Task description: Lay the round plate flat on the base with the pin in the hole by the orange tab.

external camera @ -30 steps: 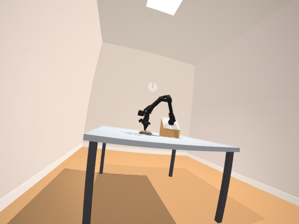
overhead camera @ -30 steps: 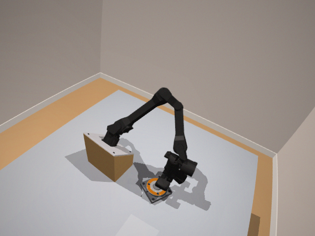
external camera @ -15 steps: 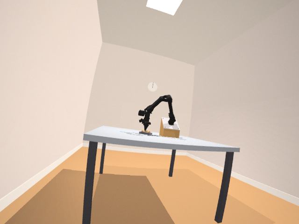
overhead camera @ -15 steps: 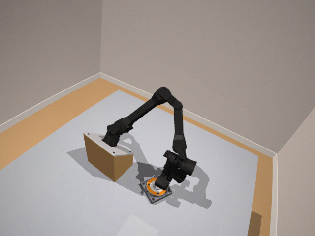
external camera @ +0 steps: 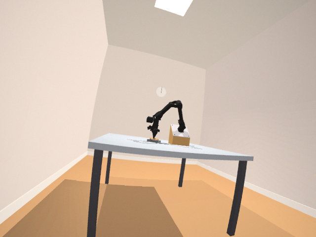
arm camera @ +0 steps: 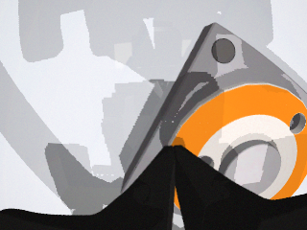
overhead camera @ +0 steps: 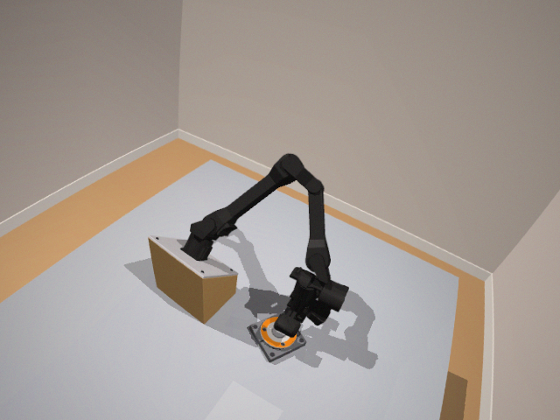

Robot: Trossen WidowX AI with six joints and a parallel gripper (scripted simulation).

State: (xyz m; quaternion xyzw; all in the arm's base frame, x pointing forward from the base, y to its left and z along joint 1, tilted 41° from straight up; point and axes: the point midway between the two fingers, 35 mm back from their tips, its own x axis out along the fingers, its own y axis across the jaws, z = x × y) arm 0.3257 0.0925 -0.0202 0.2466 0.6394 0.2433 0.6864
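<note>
Right now the round plate is 2 cm behind my gripper tip, 3 cm to the right of it and 1 cm below it.
</note>
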